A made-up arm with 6 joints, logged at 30 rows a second.
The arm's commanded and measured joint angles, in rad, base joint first. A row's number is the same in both.
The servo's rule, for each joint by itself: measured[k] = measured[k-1] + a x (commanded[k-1-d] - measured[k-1]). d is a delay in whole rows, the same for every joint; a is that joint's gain. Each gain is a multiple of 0.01, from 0.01 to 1. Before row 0 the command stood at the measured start. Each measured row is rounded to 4 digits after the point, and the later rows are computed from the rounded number. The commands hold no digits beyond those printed.
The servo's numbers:
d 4
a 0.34 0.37 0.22 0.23 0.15 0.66
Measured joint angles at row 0:
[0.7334, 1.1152, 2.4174, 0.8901, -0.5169, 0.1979]
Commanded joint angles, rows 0 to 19:
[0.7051, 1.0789, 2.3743, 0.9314, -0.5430, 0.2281]
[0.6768, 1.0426, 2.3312, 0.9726, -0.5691, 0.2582]
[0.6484, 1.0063, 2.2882, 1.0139, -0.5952, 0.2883]
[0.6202, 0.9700, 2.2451, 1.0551, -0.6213, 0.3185]
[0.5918, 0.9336, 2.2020, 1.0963, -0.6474, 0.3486]
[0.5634, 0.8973, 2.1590, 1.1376, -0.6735, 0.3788]
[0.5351, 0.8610, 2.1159, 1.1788, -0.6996, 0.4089]
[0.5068, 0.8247, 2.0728, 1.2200, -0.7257, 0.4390]
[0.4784, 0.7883, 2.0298, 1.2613, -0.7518, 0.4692]
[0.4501, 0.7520, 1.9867, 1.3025, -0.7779, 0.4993]
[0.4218, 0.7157, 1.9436, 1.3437, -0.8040, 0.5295]
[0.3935, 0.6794, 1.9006, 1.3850, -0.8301, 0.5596]
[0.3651, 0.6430, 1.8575, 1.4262, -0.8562, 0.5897]
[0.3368, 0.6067, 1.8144, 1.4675, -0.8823, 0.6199]
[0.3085, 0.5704, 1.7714, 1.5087, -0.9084, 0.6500]
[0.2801, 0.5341, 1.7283, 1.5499, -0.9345, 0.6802]
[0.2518, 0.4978, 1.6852, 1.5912, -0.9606, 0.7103]
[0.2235, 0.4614, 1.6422, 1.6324, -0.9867, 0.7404]
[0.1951, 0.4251, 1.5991, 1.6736, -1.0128, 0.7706]
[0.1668, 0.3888, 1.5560, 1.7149, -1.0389, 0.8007]
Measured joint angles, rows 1 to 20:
[0.7334, 1.1152, 2.4174, 0.8901, -0.5169, 0.1979]
[0.7334, 1.1152, 2.4174, 0.8901, -0.5169, 0.1979]
[0.7334, 1.1152, 2.4174, 0.8901, -0.5169, 0.1979]
[0.7334, 1.1152, 2.4174, 0.8901, -0.5169, 0.1979]
[0.7238, 1.1018, 2.4079, 0.8996, -0.5208, 0.2178]
[0.7078, 1.0799, 2.3910, 0.9164, -0.5280, 0.2445]
[0.6876, 1.0527, 2.3684, 0.9388, -0.5381, 0.2734]
[0.6647, 1.0221, 2.3413, 0.9655, -0.5506, 0.3032]
[0.6399, 0.9894, 2.3107, 0.9956, -0.5651, 0.3332]
[0.6139, 0.9553, 2.2773, 1.0283, -0.5814, 0.3633]
[0.5871, 0.9204, 2.2418, 1.0629, -0.5991, 0.3934]
[0.5598, 0.8850, 2.2046, 1.0990, -0.6181, 0.4235]
[0.5321, 0.8492, 2.1661, 1.1363, -0.6382, 0.4537]
[0.5042, 0.8132, 2.1266, 1.1745, -0.6592, 0.4838]
[0.4762, 0.7771, 2.0863, 1.2134, -0.6809, 0.5140]
[0.4481, 0.7410, 2.0454, 1.2529, -0.7033, 0.5441]
[0.4199, 0.7047, 2.0041, 1.2928, -0.7262, 0.5742]
[0.3916, 0.6684, 1.9624, 1.3330, -0.7496, 0.6044]
[0.3633, 0.6321, 1.9204, 1.3734, -0.7734, 0.6345]
[0.3350, 0.5958, 1.8781, 1.4140, -0.7976, 0.6647]

